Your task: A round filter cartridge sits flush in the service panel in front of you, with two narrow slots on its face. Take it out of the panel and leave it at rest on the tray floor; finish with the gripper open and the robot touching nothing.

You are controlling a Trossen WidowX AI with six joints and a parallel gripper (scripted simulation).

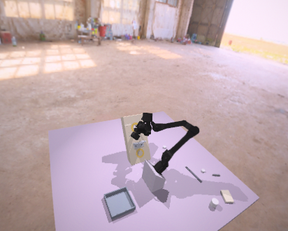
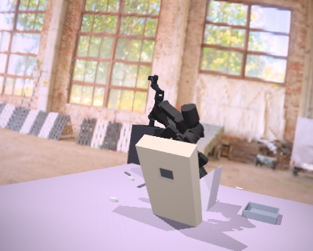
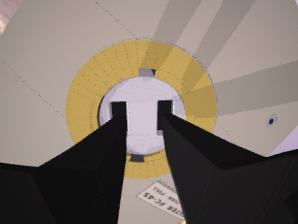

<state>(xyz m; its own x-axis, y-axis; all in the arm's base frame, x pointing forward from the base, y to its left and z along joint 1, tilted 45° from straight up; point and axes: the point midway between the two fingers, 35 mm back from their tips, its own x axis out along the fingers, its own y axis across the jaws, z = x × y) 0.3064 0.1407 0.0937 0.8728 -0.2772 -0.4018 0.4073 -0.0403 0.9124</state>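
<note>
The round filter cartridge lies 2 cm ahead of my gripper tip and 1 cm below it. Round my gripper tip: tan block 63 cm behind, 48 cm to the right, 23 cm below; then beige service panel 9 cm below, 3 cm behind; then tray 43 cm behind, 24 cm to the left, 22 cm below.
</note>
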